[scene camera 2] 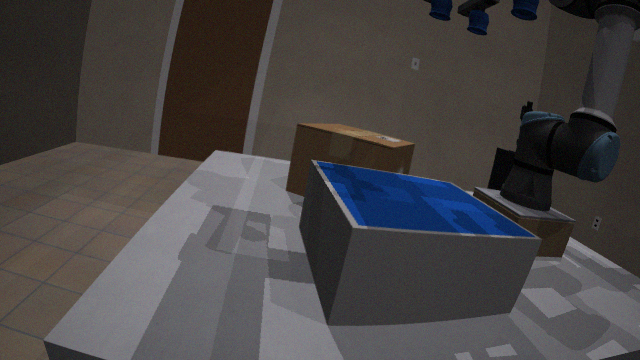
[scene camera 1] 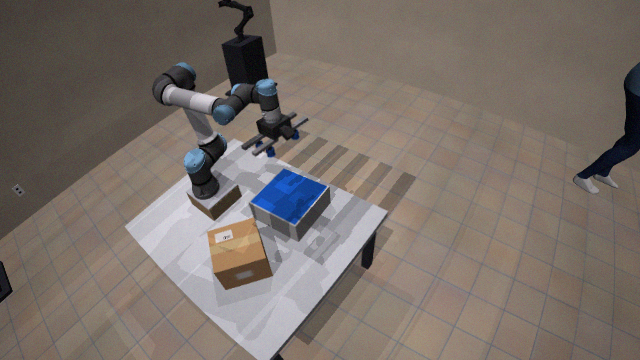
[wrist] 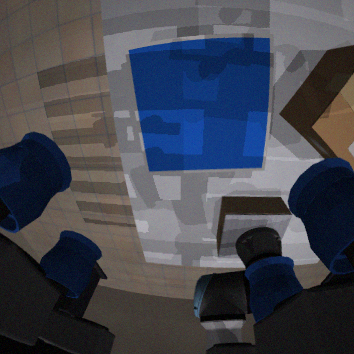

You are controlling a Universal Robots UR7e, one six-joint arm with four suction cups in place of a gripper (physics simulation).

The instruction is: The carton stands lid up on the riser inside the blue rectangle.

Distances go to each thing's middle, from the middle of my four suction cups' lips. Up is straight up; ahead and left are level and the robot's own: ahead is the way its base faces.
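My suction cup is 2 cm to the left of the grey riser (scene camera 2: 384,248), 3 cm short of it and 35 cm above it. Then there's the brown carton (scene camera 2: 335,143), which is 3 cm ahead of my suction cup, 39 cm to the right of it and 34 cm below it.
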